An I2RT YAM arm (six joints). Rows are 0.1 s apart.
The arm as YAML. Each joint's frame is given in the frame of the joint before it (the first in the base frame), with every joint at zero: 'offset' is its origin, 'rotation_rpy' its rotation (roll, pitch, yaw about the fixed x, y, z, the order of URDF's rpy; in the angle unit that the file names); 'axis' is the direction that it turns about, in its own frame. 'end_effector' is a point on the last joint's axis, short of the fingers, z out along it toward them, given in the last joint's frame.
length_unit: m
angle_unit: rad
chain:
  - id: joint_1
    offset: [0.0, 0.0, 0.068]
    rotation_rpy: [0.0, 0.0, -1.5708]
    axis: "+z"
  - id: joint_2
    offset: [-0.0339, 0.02, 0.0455]
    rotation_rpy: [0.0, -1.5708, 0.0]
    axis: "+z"
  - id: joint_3
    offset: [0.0, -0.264, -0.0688]
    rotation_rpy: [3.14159, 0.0, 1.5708]
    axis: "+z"
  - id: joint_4
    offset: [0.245, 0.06, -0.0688]
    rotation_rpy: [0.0, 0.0, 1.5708]
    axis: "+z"
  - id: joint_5
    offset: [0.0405, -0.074, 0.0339]
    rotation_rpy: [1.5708, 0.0, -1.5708]
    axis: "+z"
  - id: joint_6
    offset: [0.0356, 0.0, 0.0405]
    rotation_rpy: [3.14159, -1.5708, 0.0]
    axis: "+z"
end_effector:
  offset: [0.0, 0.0, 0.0]
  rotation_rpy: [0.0, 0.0, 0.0]
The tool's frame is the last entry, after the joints.
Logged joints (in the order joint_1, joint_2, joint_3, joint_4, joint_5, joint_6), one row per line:
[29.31 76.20 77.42 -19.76 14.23 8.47]
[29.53 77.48 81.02 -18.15 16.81 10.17]
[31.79 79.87 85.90 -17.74 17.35 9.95]
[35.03 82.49 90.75 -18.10 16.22 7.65]
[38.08 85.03 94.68 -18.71 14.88 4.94]
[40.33 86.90 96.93 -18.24 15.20 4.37]
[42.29 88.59 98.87 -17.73 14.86 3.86]
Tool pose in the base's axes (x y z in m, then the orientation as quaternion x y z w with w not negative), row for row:
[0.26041 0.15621 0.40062 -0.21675 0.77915 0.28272 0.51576]
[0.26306 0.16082 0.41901 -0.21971 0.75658 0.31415 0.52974]
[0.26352 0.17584 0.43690 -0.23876 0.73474 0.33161 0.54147]
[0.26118 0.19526 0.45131 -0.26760 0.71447 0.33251 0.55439]
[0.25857 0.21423 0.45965 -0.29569 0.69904 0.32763 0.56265]
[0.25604 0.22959 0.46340 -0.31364 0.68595 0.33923 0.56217]
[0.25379 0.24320 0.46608 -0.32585 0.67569 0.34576 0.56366]
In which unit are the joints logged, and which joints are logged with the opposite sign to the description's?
The joints are logged in degrees. Opposite sign: joint_5.
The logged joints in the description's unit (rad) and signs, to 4 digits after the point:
[0.5116 1.3299 1.3512 -0.3449 -0.2484 0.1478]
[0.5154 1.3523 1.4141 -0.3168 -0.2934 0.1775]
[0.5548 1.3940 1.4992 -0.3096 -0.3028 0.1737]
[0.6114 1.4397 1.5839 -0.3159 -0.2831 0.1335]
[0.6646 1.4841 1.6525 -0.3266 -0.2597 0.0862]
[0.7039 1.5167 1.6917 -0.3183 -0.2653 0.0763]
[0.7381 1.5462 1.7256 -0.3094 -0.2594 0.0674]

